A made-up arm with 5 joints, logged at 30 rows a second.
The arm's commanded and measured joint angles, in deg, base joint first. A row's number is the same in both.
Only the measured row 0 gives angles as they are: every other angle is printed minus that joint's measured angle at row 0.
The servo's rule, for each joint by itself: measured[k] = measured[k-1] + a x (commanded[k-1-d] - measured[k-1]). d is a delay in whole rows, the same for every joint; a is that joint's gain. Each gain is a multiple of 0.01, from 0.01 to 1. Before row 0 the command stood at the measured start. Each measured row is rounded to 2 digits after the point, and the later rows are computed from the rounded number. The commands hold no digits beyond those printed.
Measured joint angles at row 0:
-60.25, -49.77, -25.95, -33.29, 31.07
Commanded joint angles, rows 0 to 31:
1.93, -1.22, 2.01, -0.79, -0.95
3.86, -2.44, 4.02, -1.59, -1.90
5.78, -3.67, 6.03, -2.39, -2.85
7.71, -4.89, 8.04, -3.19, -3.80
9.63, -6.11, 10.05, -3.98, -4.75
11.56, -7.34, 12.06, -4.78, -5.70
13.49, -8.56, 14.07, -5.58, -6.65
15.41, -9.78, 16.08, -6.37, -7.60
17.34, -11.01, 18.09, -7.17, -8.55
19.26, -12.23, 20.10, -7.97, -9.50
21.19, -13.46, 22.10, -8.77, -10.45
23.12, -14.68, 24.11, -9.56, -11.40
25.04, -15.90, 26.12, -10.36, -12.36
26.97, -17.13, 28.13, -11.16, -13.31
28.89, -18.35, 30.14, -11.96, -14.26
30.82, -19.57, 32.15, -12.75, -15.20
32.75, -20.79, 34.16, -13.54, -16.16
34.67, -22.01, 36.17, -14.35, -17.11
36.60, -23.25, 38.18, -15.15, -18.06
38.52, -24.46, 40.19, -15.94, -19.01
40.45, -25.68, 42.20, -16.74, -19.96
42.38, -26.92, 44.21, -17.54, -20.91
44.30, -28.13, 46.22, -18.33, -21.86
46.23, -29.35, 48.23, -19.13, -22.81
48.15, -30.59, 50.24, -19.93, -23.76
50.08, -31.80, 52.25, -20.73, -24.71
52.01, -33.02, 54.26, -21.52, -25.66
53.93, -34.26, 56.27, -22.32, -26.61
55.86, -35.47, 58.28, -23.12, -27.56
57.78, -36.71, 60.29, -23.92, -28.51
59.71, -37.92, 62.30, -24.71, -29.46
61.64, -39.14, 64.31, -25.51, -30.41
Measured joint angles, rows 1 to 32:
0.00, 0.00, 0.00, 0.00, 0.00
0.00, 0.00, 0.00, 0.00, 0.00
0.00, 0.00, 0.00, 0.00, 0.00
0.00, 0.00, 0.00, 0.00, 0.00
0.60, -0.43, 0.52, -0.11, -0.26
1.61, -1.13, 1.43, -0.32, -0.70
2.90, -2.02, 2.63, -0.61, -1.28
4.39, -3.02, 4.04, -0.97, -1.96
6.01, -4.10, 5.60, -1.39, -2.71
7.73, -5.23, 7.28, -1.86, -3.52
9.52, -6.40, 9.05, -2.38, -4.37
11.35, -7.58, 10.88, -2.94, -5.24
13.21, -8.78, 12.75, -3.53, -6.13
15.09, -9.99, 14.66, -4.15, -7.04
16.98, -11.20, 16.59, -4.80, -7.96
18.88, -12.42, 18.55, -5.47, -8.89
20.79, -13.64, 20.52, -6.15, -9.83
22.71, -14.86, 22.50, -6.85, -10.77
24.63, -16.08, 24.49, -7.57, -11.71
26.55, -17.30, 26.48, -8.30, -12.65
28.47, -18.52, 28.48, -9.03, -13.60
30.39, -19.74, 30.48, -9.77, -14.55
32.32, -20.97, 32.48, -10.52, -15.50
34.24, -22.19, 34.48, -11.28, -16.45
36.17, -23.41, 36.49, -12.04, -17.40
38.10, -24.64, 38.50, -12.81, -18.35
40.02, -25.86, 40.51, -13.58, -19.30
41.95, -27.08, 42.52, -14.36, -20.25
43.87, -28.31, 44.53, -15.14, -21.20
45.80, -29.53, 46.54, -15.92, -22.15
47.73, -30.75, 48.55, -16.70, -23.10
49.65, -31.98, 50.56, -17.49, -24.05
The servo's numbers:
d 4
a 0.31 0.35 0.26 0.14 0.27

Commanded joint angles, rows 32 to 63:
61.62, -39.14, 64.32, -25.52, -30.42
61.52, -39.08, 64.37, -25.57, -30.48
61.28, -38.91, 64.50, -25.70, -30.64
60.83, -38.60, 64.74, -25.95, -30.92
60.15, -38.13, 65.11, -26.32, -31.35
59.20, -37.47, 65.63, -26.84, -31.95
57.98, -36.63, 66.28, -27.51, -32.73
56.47, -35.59, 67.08, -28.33, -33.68
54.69, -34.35, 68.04, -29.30, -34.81
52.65, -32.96, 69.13, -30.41, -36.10
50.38, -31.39, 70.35, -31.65, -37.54
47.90, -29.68, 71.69, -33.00, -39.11
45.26, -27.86, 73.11, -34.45, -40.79
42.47, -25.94, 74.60, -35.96, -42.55
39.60, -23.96, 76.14, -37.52, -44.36
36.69, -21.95, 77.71, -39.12, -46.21
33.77, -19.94, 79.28, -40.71, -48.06
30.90, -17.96, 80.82, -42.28, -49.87
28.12, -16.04, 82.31, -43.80, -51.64
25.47, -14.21, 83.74, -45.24, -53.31
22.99, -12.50, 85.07, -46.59, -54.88
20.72, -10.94, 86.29, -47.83, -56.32
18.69, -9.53, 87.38, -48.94, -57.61
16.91, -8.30, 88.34, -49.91, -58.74
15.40, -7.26, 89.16, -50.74, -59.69
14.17, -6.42, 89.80, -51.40, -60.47
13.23, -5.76, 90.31, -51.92, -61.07
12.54, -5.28, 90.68, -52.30, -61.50
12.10, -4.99, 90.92, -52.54, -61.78
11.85, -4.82, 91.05, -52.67, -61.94
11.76, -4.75, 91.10, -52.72, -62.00
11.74, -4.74, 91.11, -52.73, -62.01
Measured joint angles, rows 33 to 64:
51.58, -33.20, 52.57, -18.28, -25.00
53.50, -34.43, 54.58, -19.07, -25.95
55.43, -35.65, 56.59, -19.86, -26.90
57.36, -36.87, 58.60, -20.65, -27.85
58.68, -37.66, 60.09, -21.33, -28.54
59.56, -38.16, 61.20, -21.92, -29.06
60.09, -38.42, 62.06, -22.45, -29.49
60.32, -38.48, 62.76, -22.94, -29.88
60.27, -38.36, 63.37, -23.41, -30.28
59.94, -38.05, 63.96, -23.89, -30.73
59.33, -37.55, 64.56, -24.40, -31.27
58.44, -36.86, 65.22, -24.95, -31.92
57.28, -35.98, 65.95, -25.56, -32.70
55.84, -34.92, 66.78, -26.24, -33.62
54.15, -33.68, 67.71, -27.00, -34.68
52.21, -32.28, 68.74, -27.84, -35.88
50.06, -30.73, 69.88, -28.77, -37.21
47.71, -29.05, 71.11, -29.78, -38.65
45.20, -27.27, 72.42, -30.86, -40.19
42.56, -25.41, 73.80, -32.02, -41.82
39.84, -23.50, 75.22, -33.24, -43.50
37.07, -21.56, 76.68, -34.51, -45.22
34.30, -19.63, 78.14, -35.81, -46.95
31.56, -17.73, 79.60, -37.13, -48.67
28.90, -15.90, 81.02, -38.45, -50.35
26.36, -14.16, 82.39, -39.76, -51.96
23.98, -12.54, 83.69, -41.05, -53.49
21.79, -11.06, 84.90, -42.29, -54.91
19.81, -9.73, 86.01, -43.47, -56.20
18.06, -8.57, 87.00, -44.58, -57.35
16.56, -7.59, 87.86, -45.61, -58.35
15.31, -6.78, 88.59, -46.55, -59.20

